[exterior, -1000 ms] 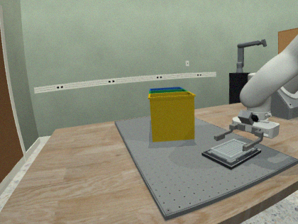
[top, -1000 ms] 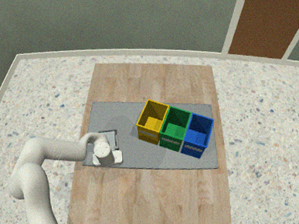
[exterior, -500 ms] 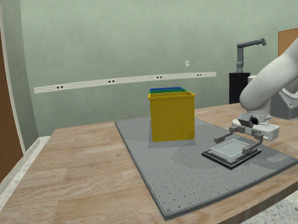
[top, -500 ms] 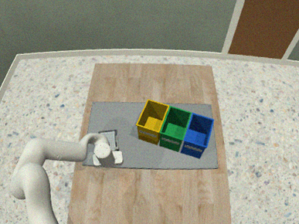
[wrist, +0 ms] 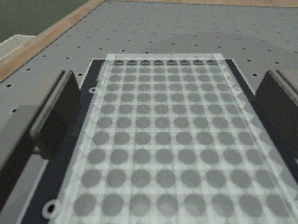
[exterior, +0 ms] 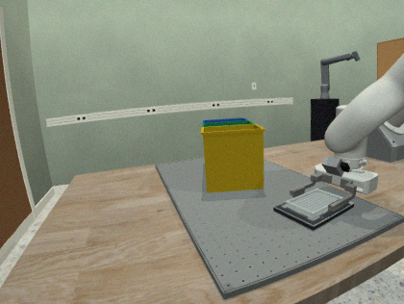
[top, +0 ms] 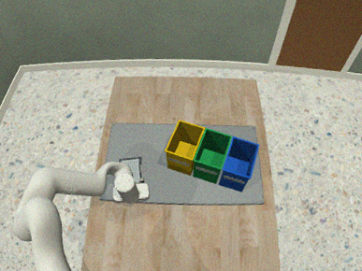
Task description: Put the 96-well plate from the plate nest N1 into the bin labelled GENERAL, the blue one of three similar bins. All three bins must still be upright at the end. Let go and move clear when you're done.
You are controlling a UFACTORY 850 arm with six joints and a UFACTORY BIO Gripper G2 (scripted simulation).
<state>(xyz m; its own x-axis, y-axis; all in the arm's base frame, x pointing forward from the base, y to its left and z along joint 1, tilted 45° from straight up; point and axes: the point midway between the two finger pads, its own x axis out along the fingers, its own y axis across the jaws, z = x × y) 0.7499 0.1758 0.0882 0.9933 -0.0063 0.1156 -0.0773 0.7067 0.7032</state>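
Now: the clear 96-well plate 10 mm below my hand. Also, from my hand: yellow bin 270 mm to the right, 70 mm ahead, 60 mm above; then black plate nest 20 mm below; then green bin 390 mm to the right, 60 mm above, 20 mm ahead.
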